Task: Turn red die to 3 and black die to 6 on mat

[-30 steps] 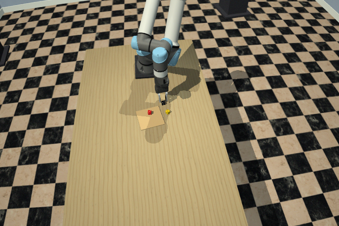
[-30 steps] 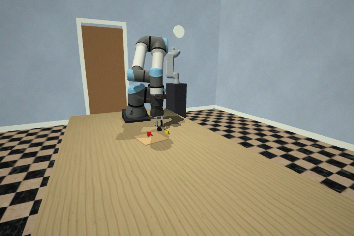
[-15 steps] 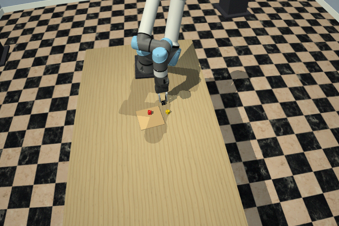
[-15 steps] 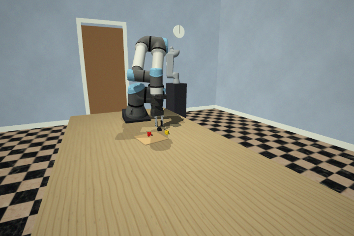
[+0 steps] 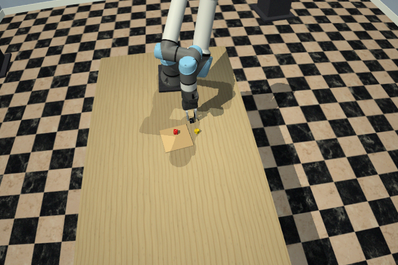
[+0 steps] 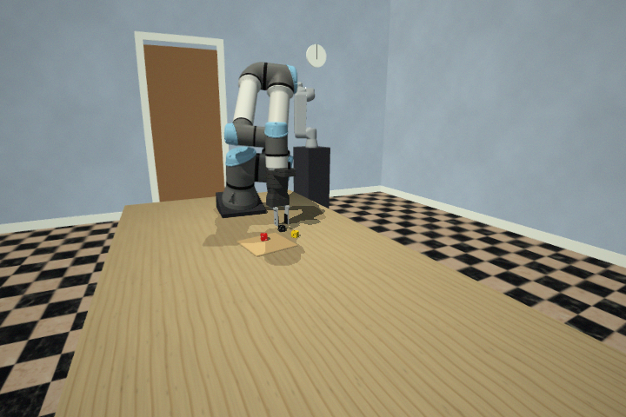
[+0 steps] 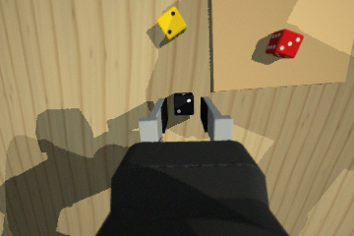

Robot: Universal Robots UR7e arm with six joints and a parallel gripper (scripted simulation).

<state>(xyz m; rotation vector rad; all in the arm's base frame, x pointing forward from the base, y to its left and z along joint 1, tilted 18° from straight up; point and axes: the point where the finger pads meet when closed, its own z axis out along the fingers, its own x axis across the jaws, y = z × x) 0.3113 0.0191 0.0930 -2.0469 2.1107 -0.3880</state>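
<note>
Now: the black die 3 cm below my hand. Also, from my hand: red die 5 cm ahead, 10 cm to the right, 3 cm below; then yellow die 8 cm ahead, 1 cm to the left, 3 cm below; then tan mat 8 cm ahead, 10 cm to the right, 4 cm below.
</note>
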